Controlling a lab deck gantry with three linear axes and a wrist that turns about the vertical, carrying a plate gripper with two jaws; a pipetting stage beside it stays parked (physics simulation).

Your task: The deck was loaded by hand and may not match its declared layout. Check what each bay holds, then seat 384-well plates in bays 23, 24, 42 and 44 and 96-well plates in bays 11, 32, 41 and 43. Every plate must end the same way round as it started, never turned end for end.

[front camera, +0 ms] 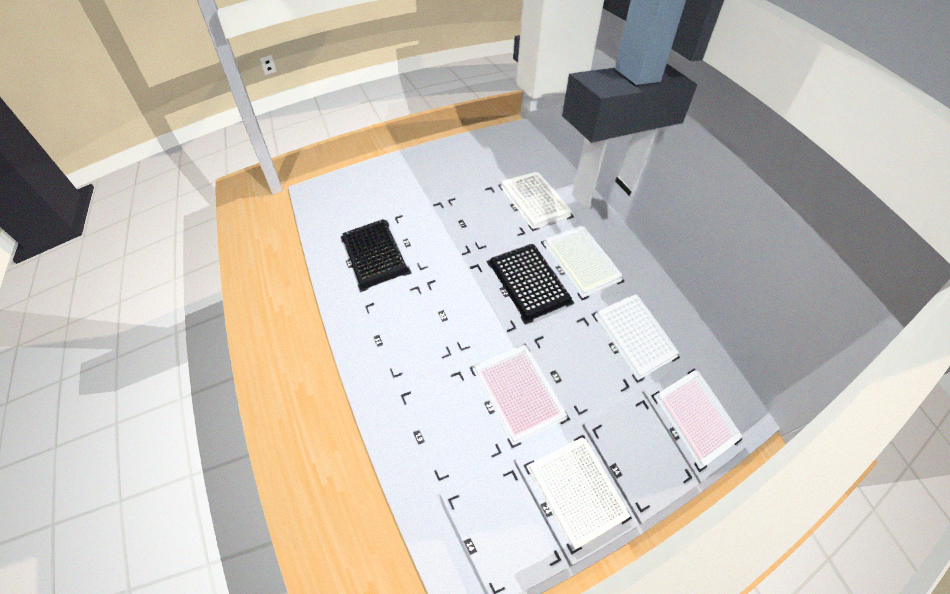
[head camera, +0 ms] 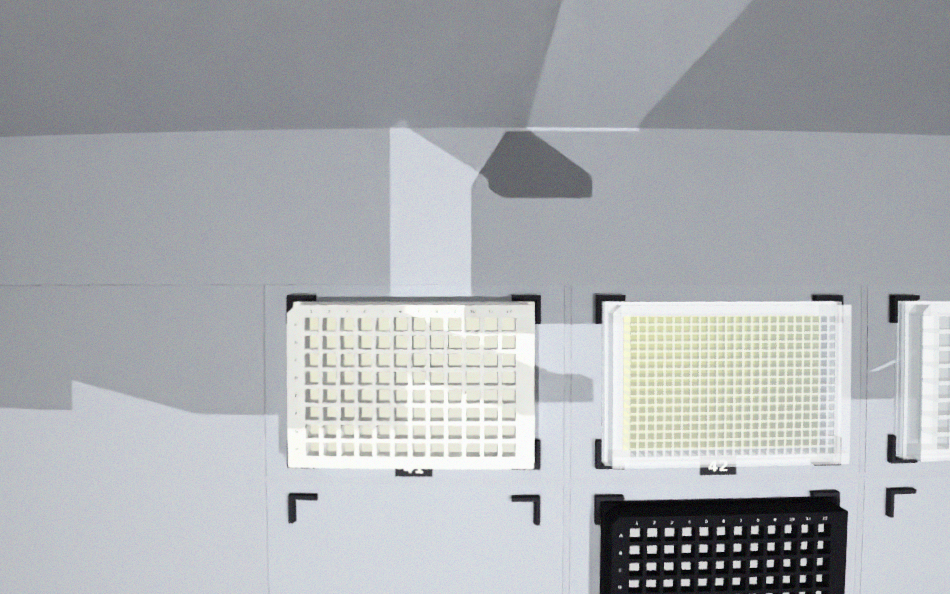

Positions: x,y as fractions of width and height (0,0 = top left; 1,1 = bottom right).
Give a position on a yellowish 384-well plate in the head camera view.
0.72,0.65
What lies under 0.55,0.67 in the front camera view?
A pink 384-well plate.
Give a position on a pink 384-well plate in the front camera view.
0.74,0.71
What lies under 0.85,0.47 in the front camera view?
A grey wall.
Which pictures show my gripper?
The front camera view only.
